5 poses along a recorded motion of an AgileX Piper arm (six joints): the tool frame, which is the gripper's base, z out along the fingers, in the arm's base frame.
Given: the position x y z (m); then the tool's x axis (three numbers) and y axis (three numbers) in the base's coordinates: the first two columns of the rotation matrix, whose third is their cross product.
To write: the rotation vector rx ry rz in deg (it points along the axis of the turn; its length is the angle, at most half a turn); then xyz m. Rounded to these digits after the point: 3 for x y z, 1 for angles.
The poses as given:
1: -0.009, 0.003, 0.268, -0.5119, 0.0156, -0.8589, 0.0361, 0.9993, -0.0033
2: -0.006, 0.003, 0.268, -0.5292, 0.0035, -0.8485, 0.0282, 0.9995, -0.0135
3: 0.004, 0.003, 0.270, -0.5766, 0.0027, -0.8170, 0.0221, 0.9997, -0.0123
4: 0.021, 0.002, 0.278, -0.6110, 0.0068, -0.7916, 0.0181, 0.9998, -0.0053
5: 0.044, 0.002, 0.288, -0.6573, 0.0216, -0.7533, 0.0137, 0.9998, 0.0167
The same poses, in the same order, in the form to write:
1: 2.1, 120.8, -1.4, -0.009, 0.003, 0.268
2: 1.3, 121.9, -1.8, -0.006, 0.003, 0.268
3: 1.0, 125.2, -1.5, 0.004, 0.003, 0.270
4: 1.0, 127.7, -0.9, 0.021, 0.002, 0.278
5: 1.4, 131.1, 0.7, 0.044, 0.002, 0.288
